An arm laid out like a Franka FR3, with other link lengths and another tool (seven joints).
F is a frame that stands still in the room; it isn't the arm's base.
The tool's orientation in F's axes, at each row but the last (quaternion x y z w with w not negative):
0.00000, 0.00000, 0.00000, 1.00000
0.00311, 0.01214, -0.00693, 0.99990
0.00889, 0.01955, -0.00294, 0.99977
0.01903, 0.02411, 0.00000, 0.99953
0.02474, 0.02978, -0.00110, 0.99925
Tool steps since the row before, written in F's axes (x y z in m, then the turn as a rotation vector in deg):
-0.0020, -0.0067, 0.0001, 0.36, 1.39, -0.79
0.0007, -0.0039, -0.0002, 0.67, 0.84, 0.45
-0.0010, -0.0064, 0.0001, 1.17, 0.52, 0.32
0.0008, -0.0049, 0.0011, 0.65, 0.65, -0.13
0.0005, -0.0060, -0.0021, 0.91, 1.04, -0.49
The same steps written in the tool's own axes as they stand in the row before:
-0.0020, -0.0067, 0.0001, 0.36, 1.39, -0.79
0.0008, -0.0039, -0.0002, 0.65, 0.85, 0.46
-0.0010, -0.0064, 0.0002, 1.15, 0.53, 0.36
0.0007, -0.0049, 0.0013, 0.66, 0.65, -0.12
0.0006, -0.0061, -0.0018, 0.94, 1.02, -0.49

